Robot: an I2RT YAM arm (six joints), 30 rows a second.
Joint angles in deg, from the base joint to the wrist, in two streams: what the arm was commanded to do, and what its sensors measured. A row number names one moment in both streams.
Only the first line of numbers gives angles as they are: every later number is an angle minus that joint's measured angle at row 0.
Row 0, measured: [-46.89, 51.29, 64.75, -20.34, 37.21, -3.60]
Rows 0 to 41, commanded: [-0.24, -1.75, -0.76, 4.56, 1.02, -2.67]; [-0.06, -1.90, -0.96, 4.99, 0.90, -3.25]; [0.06, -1.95, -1.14, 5.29, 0.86, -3.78]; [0.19, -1.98, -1.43, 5.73, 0.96, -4.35]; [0.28, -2.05, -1.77, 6.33, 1.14, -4.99]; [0.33, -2.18, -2.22, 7.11, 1.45, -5.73]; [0.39, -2.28, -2.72, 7.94, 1.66, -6.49]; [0.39, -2.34, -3.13, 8.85, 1.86, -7.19]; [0.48, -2.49, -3.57, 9.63, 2.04, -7.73]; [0.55, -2.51, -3.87, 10.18, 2.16, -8.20]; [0.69, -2.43, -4.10, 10.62, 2.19, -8.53]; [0.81, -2.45, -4.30, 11.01, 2.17, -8.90]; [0.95, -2.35, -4.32, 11.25, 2.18, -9.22]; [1.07, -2.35, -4.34, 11.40, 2.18, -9.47]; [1.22, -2.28, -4.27, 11.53, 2.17, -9.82]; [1.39, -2.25, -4.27, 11.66, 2.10, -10.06]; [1.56, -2.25, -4.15, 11.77, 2.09, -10.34]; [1.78, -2.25, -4.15, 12.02, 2.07, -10.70]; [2.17, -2.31, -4.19, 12.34, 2.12, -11.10]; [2.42, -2.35, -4.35, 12.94, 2.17, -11.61]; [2.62, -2.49, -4.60, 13.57, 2.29, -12.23]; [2.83, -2.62, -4.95, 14.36, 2.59, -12.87]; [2.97, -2.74, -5.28, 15.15, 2.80, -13.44]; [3.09, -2.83, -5.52, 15.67, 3.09, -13.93]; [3.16, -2.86, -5.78, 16.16, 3.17, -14.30]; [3.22, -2.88, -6.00, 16.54, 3.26, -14.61]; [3.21, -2.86, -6.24, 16.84, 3.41, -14.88]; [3.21, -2.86, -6.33, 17.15, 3.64, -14.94]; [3.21, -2.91, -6.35, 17.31, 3.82, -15.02]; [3.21, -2.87, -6.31, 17.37, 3.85, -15.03]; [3.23, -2.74, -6.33, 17.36, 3.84, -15.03]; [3.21, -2.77, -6.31, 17.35, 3.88, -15.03]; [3.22, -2.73, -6.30, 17.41, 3.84, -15.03]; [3.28, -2.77, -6.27, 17.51, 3.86, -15.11]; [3.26, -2.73, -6.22, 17.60, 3.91, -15.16]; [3.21, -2.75, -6.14, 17.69, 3.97, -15.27]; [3.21, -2.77, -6.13, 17.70, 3.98, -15.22]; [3.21, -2.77, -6.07, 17.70, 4.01, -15.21]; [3.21, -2.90, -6.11, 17.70, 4.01, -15.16]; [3.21, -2.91, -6.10, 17.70, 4.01, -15.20]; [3.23, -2.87, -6.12, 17.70, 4.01, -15.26]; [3.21, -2.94, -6.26, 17.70, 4.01, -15.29]
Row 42, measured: [3.30, -1.71, -6.67, 10.67, 2.62, -14.27]
